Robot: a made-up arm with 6 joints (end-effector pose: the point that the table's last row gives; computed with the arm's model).
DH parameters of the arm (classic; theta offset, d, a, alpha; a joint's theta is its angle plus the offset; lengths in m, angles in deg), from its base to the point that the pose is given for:
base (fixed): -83.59 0 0.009 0
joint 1: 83.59 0.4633 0.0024 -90
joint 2: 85.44 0 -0.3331 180
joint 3: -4.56 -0.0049 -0.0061 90
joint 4: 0 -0.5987 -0.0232 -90
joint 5: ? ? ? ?
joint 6: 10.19 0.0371 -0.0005 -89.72
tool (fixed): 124.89 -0.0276 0 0
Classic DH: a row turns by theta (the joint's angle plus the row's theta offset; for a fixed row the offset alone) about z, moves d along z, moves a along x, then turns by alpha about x.
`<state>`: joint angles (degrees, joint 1 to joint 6).
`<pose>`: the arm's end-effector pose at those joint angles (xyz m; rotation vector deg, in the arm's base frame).
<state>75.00 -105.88 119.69 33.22 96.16 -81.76</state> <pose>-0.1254 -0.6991 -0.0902 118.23 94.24 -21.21</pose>
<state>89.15 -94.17 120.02 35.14 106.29 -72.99</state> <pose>0.0424 -0.8125 0.0574 104.73 108.62 -13.53</pose>
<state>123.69 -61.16 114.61 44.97 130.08 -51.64</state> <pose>0.5424 -0.7499 0.6117 63.66 127.23 -6.45</pose>
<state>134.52 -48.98 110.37 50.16 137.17 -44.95</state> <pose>0.6271 -0.5994 0.8436 49.69 125.18 -6.77</pose>
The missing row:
joint 5: 0 0.0715 0.0085 90
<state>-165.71 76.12 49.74 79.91 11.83 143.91</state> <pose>-0.8468 -0.2075 0.4063 20.00 135.06 -29.26</pose>
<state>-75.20 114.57 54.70 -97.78 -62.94 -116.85</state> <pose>0.0938 -0.5478 -0.2087 -7.54 23.38 31.21</pose>
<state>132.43 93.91 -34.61 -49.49 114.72 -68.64</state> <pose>0.0670 -0.0520 0.0276 119.74 62.31 67.01</pose>
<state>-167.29 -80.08 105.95 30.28 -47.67 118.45</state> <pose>0.8368 0.2372 0.3603 113.98 -22.87 80.89</pose>
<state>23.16 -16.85 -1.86 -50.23 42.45 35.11</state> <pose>0.4313 0.1631 0.8798 89.12 -71.56 47.95</pose>
